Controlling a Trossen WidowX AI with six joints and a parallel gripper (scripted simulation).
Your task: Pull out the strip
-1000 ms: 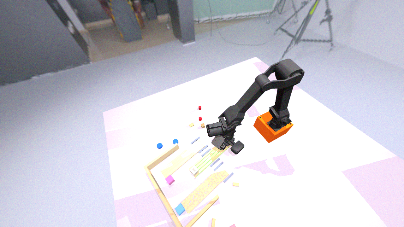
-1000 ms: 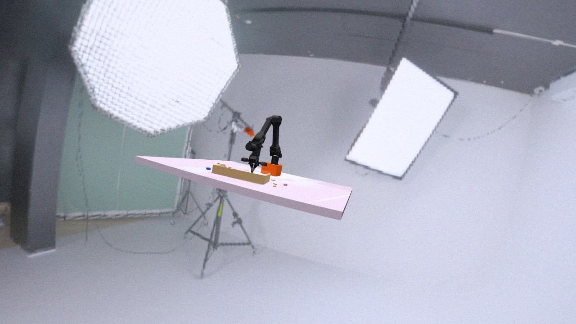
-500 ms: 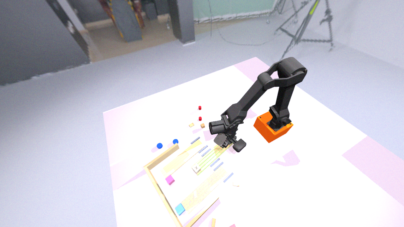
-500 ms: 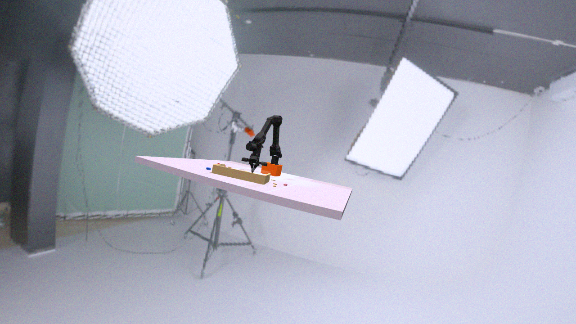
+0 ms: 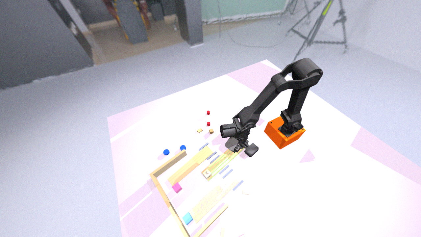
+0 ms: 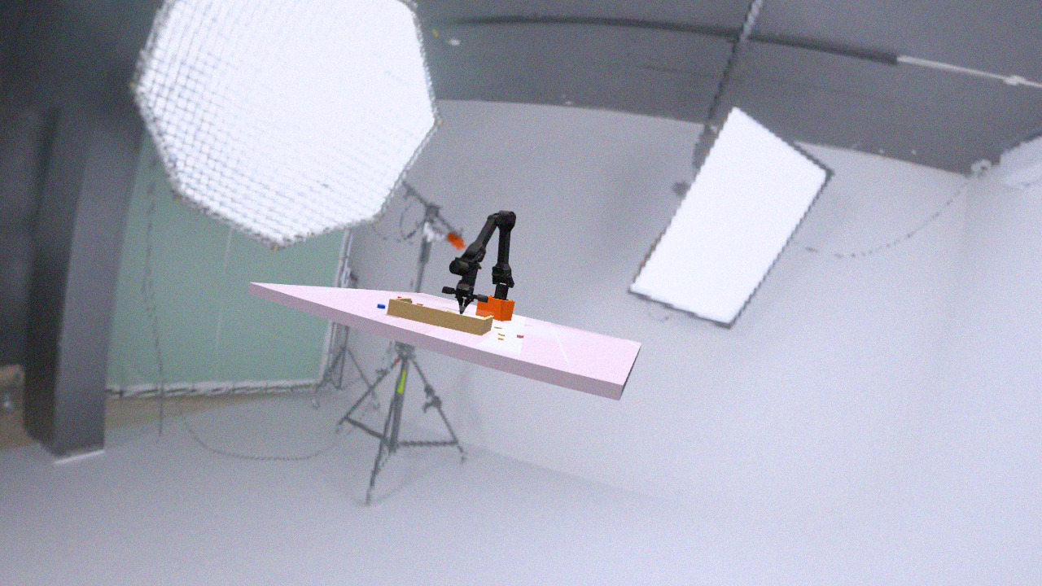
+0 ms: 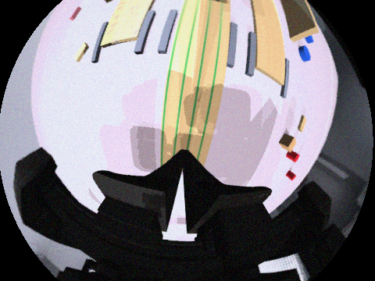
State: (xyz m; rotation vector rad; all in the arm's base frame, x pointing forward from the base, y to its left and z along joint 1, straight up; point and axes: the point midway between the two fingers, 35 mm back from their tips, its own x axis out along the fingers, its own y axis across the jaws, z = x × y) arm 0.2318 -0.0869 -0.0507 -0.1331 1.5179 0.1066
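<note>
My gripper tip is 100 mm short of the strip and 20 mm to the right of it.
</note>
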